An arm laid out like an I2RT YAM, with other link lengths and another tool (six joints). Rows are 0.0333 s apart.
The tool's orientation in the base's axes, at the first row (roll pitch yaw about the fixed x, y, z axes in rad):
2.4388 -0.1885 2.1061
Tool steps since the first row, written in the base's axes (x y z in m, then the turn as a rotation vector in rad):
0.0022 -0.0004 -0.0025 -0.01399 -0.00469 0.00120
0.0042 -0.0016 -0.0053 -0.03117 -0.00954 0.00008
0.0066 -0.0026 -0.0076 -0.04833 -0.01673 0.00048
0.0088 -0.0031 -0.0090 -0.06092 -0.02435 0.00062
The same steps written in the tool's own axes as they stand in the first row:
-0.0019 -0.0001 0.0028 0.00327 -0.01062 -0.00978
-0.0044 -0.0008 0.0053 0.00757 -0.02505 -0.01943
-0.0069 -0.0008 0.0077 0.01017 -0.03917 -0.03128
-0.0087 -0.0003 0.0096 0.01007 -0.05029 -0.04091

